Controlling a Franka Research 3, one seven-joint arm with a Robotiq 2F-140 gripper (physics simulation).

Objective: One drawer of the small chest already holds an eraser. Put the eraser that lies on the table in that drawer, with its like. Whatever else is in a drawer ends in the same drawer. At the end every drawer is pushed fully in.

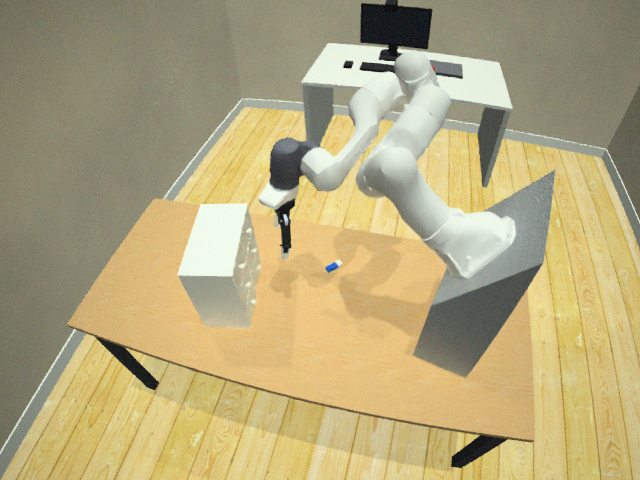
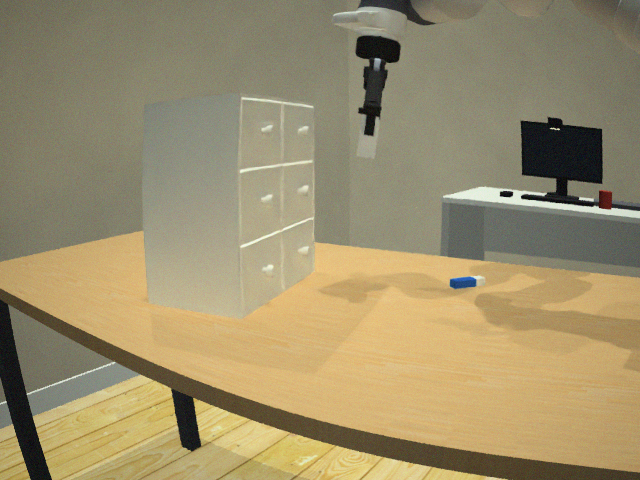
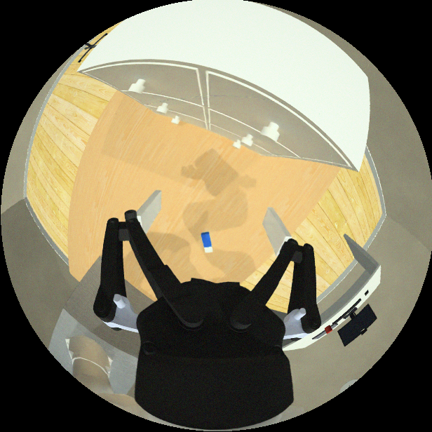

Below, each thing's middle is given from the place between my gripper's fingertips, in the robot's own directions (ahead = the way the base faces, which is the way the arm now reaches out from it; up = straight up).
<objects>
My hand is 200 mm short of the small white chest (image 2: 191,167), 60 mm to the right of it and 60 mm above it.
</objects>
